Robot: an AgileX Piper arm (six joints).
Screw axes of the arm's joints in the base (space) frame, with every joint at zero. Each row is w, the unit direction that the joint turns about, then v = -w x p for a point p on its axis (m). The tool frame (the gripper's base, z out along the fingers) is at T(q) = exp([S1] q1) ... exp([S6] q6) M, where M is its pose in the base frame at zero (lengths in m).
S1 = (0, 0, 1, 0, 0, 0)
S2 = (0, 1, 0, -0.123, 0, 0)
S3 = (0, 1, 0, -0.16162, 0, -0.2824)
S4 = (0.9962, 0, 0.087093, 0, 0.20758, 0)
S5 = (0, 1, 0, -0.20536, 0, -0.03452)
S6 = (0.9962, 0, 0.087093, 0, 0.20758, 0)
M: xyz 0.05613 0 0.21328 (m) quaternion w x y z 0.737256 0 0.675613 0
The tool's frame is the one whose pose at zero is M.
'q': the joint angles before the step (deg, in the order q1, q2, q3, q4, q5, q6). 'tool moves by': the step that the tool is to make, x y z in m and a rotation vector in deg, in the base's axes. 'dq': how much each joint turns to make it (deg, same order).
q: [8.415, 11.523, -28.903, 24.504, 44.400, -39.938]
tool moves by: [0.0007, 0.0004, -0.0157, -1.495, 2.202, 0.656]
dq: [0.022, -0.886, 2.815, -0.114, 0.846, -1.031]
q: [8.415, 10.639, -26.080, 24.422, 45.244, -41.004]
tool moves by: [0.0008, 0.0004, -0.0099, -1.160, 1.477, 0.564]
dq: [-0.064, -0.328, 1.741, 0.056, 0.573, -1.030]
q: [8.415, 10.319, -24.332, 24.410, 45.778, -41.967]
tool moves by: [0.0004, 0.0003, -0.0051, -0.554, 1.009, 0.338]
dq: [-0.038, -0.059, 0.840, 0.047, 0.472, -0.441]
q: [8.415, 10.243, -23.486, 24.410, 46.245, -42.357]
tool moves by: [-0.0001, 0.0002, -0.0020, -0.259, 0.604, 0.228]
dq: [-0.017, 0.002, 0.261, 0.016, 0.457, -0.145]
